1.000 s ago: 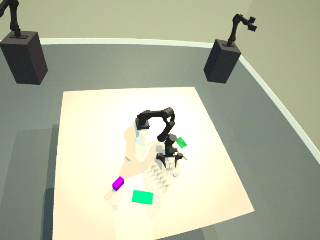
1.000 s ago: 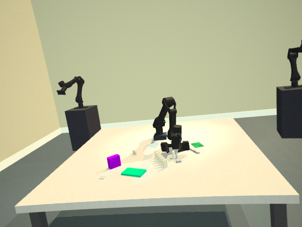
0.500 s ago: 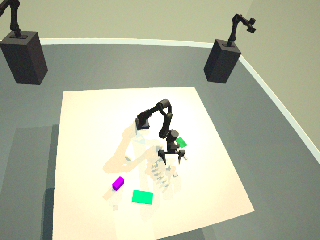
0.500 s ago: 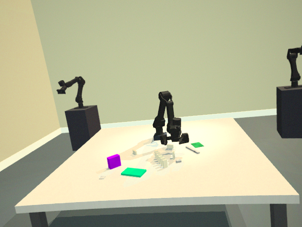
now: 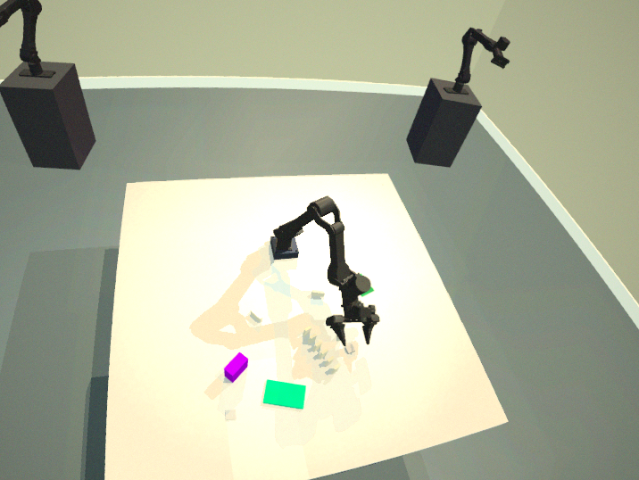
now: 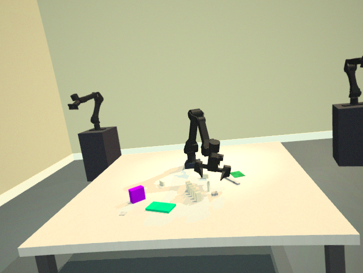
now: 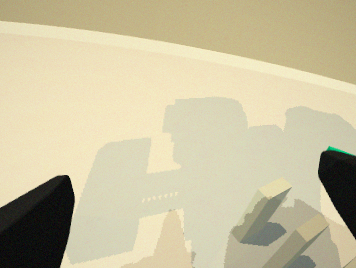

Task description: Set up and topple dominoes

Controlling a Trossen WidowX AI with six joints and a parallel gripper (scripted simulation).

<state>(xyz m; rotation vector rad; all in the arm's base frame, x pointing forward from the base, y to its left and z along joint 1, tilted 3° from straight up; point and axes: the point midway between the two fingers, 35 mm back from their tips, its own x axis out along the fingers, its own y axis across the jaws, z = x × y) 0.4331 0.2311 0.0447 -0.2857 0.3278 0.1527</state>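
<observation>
Now: the long bar 210 mm behind my gripper tip, 60 mm to the left of it and 90 mm below it. The rest, counted from my gripper tip: small green pad (310 mm behind, 80 mm to the left, 90 mm below); flat teal plate (130 mm ahead, 230 mm to the right, 90 mm below); purple block (60 mm ahead, 390 mm to the right, 60 mm below).
</observation>
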